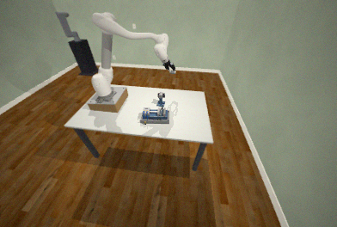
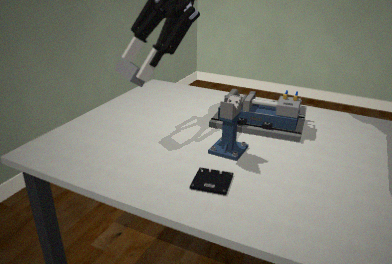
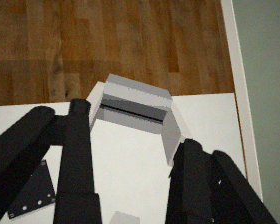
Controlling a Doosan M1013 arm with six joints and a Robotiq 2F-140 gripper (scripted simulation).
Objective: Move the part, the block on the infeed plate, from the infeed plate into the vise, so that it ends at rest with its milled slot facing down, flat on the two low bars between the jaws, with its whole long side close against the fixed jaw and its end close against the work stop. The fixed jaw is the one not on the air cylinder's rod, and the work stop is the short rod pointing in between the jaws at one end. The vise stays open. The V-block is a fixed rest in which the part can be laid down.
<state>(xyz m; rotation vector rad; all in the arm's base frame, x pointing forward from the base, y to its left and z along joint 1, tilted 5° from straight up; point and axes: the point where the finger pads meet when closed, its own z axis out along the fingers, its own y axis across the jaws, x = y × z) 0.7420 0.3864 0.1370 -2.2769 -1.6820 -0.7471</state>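
My hand is 10 mm short of the part, 10 mm to the right of it and 20 mm above it. From my hand the other things lie so: black infeed plate 120 mm behind, 110 mm to the right, 320 mm below; blue foot 100 mm behind, 280 mm to the right, 320 mm below; blue v-block stand 100 mm behind, 280 mm to the right, 260 mm below.
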